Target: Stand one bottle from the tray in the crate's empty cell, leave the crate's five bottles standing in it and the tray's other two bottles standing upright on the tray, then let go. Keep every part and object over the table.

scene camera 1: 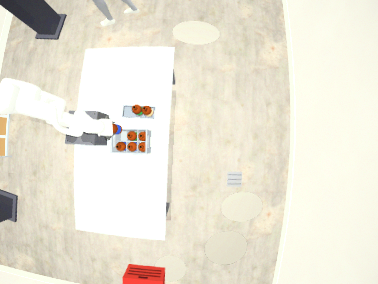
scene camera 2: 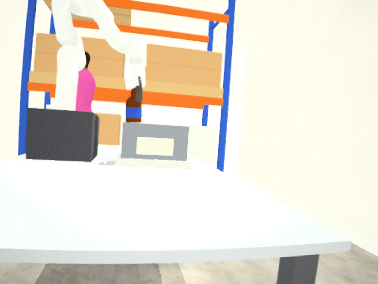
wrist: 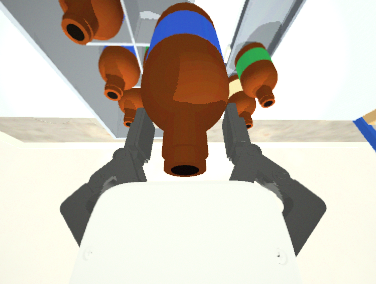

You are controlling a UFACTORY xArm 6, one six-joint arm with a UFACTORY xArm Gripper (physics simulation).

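Places are measured from the arm's base along level axes (x ahead, y left, z up), in millimetres.
Pixels of known places: gripper, fingertip midpoint: (scene camera 1: 113, 128) (scene camera 2: 137, 101) (wrist: 186, 116); arm's base at its link origin: (scene camera 2: 64, 113).
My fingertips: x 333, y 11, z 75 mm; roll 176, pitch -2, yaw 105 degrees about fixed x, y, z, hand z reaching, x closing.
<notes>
For each thing: its top centre in the pictures, then the offset to it from my fingertips. "*": a spot on its surface instead. Level surfaces: height alone.
- amber bottle with a blue band, top centre: (wrist: 188, 173) (scene camera 2: 134, 88) (scene camera 1: 107, 127) dx -17, dy -4, dz +59 mm
- grey crate at its top centre: (wrist: 135, 99) (scene camera 2: 154, 124) (scene camera 1: 128, 141) dx +86, dy -71, dz -98 mm
- empty cell at a spot on its surface: (scene camera 1: 122, 135) * dx -34, dy -41, dz -264 mm
- tray at a spot on its surface: (scene camera 1: 128, 112) * dx -22, dy +158, dz -267 mm
- green-banded bottle at its top centre: (wrist: 268, 103) (scene camera 1: 134, 107) dx +73, dy +185, dz -113 mm
- cream-banded bottle at its top centre: (wrist: 247, 126) (scene camera 1: 144, 108) dx +154, dy +188, dz -113 mm
- white table at its surface level: dz -273 mm
My gripper (scene camera 2: 138, 92) (wrist: 186, 116) is shut on an amber bottle with a blue band (scene camera 1: 116, 129) (scene camera 2: 133, 111) (wrist: 185, 80). The bottle hangs upright, with its visible lower end about level with the top edge of the grey crate (scene camera 1: 113, 142) (scene camera 2: 155, 128) (wrist: 50, 60). In scene camera 1 it shows at the crate's upper left corner, beside the empty cell (scene camera 1: 122, 135). Five bottles stand in the other cells. On the tray (scene camera 1: 128, 112) stand a green-banded bottle (scene camera 1: 137, 109) (wrist: 256, 75) and a cream-banded bottle (scene camera 1: 146, 110) (wrist: 242, 105). In the wrist view the held bottle hides part of the crate.
The dark base block (scene camera 1: 87, 137) (scene camera 2: 60, 135) stands on the white table (scene camera 1: 120, 200) (scene camera 2: 165, 210), left of the crate. The tray lies beside the crate, across a narrow gap. A shelf rack (scene camera 2: 227, 100) and a person in pink (scene camera 2: 86, 92) are behind the table.
</notes>
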